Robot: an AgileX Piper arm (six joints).
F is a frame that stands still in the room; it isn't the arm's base.
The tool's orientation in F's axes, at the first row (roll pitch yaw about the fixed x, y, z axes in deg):
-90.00, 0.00, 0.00
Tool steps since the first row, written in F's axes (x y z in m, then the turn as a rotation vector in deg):
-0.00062, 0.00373, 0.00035, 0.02, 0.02, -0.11
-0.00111, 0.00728, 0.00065, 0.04, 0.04, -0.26
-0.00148, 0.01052, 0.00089, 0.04, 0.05, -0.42
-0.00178, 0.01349, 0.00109, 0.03, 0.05, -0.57
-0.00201, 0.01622, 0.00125, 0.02, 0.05, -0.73
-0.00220, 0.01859, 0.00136, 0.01, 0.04, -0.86
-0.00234, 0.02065, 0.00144, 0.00, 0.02, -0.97
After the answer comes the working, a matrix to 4 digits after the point.
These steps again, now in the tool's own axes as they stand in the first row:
-0.00062, -0.00035, 0.00373, 0.02, 0.11, 0.02
-0.00111, -0.00065, 0.00728, 0.04, 0.26, 0.04
-0.00148, -0.00089, 0.01052, 0.04, 0.42, 0.05
-0.00178, -0.00109, 0.01349, 0.03, 0.57, 0.05
-0.00201, -0.00125, 0.01622, 0.02, 0.73, 0.05
-0.00220, -0.00136, 0.01859, 0.01, 0.86, 0.04
-0.00234, -0.00144, 0.02065, 0.00, 0.97, 0.02

The tool's axes in the first row as the columns of a matrix, in F's axes (rounded; the answer above uses it unrounded):
1.0000, 0.0000, 0.0000
0.0000, 0.0000, 1.0000
0.0000, -1.0000, 0.0000

